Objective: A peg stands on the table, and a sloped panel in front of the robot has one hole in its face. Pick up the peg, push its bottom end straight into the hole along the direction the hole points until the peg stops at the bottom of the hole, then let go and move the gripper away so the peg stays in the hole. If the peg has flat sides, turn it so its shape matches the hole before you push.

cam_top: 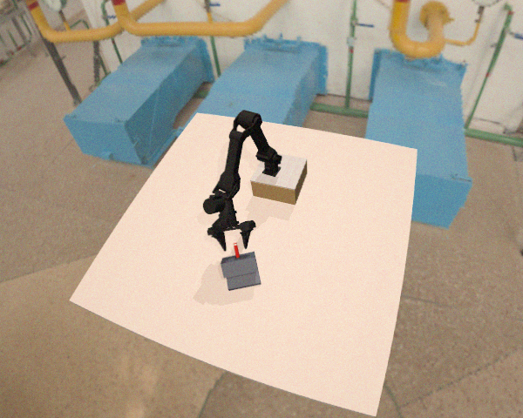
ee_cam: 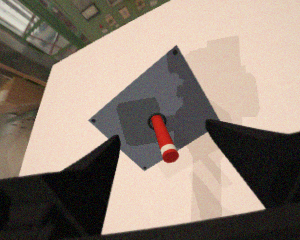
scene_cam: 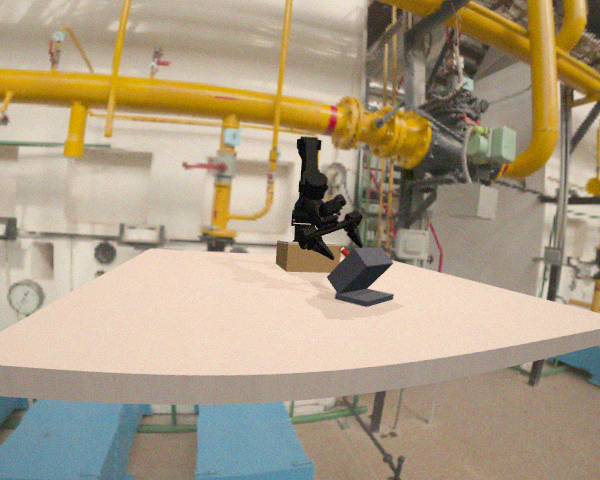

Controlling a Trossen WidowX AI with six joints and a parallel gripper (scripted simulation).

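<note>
The round red peg is 10 mm behind my gripper tip. Round my gripper tip: grey sloped panel 40 mm below, 30 mm to the left, 30 mm ahead.
</note>
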